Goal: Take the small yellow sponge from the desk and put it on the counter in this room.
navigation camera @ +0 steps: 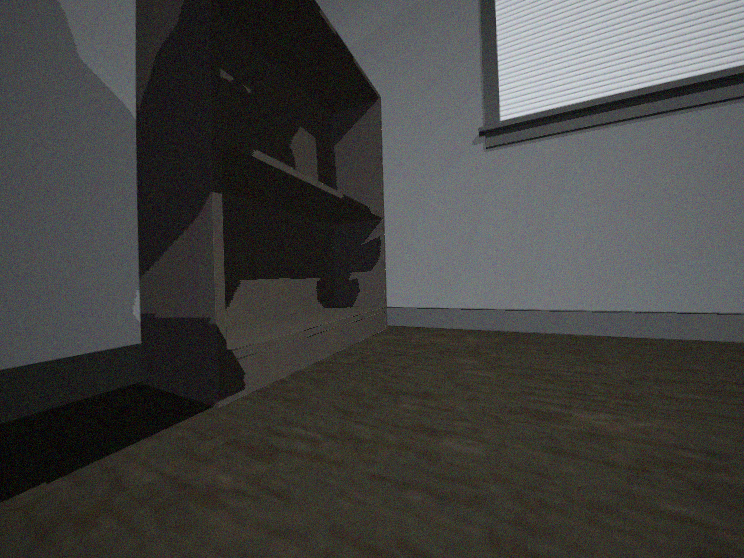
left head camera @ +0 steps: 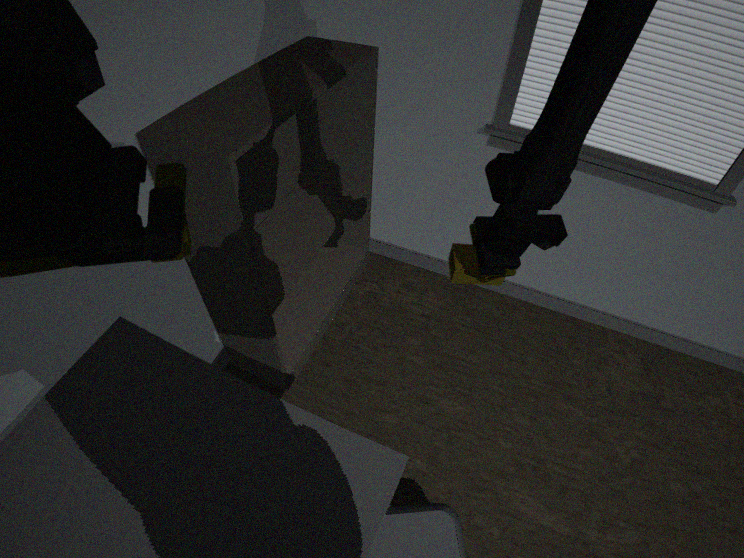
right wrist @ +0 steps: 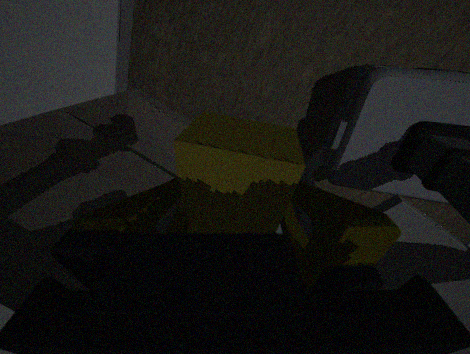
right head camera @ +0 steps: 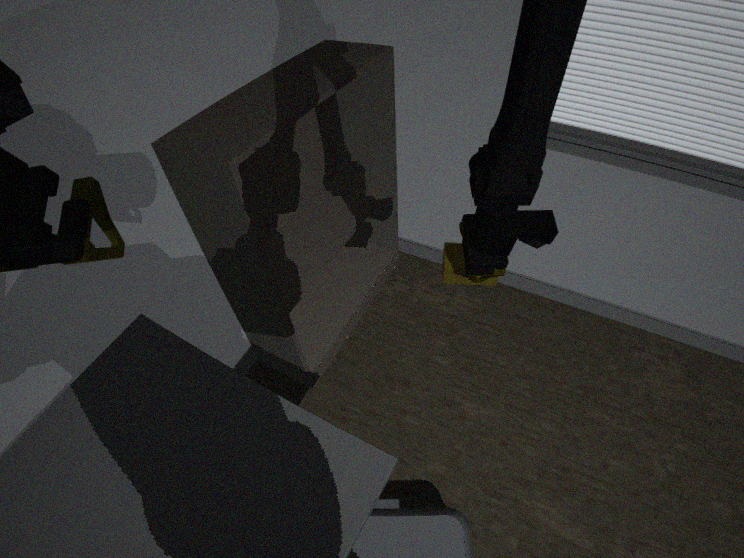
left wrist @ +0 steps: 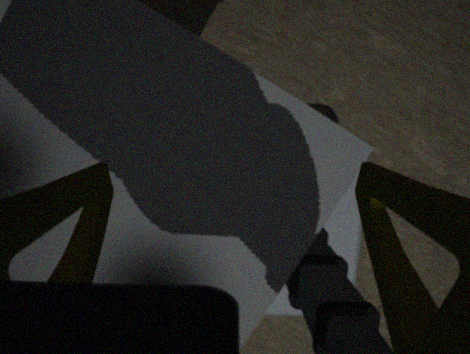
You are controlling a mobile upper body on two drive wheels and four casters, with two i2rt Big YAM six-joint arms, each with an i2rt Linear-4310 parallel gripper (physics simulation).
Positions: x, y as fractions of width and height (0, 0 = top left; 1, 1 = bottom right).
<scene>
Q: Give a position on a grey desk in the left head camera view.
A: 0.19, 0.79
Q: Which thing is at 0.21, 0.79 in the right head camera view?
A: A grey desk.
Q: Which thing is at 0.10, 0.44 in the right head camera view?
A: My left gripper.
</scene>
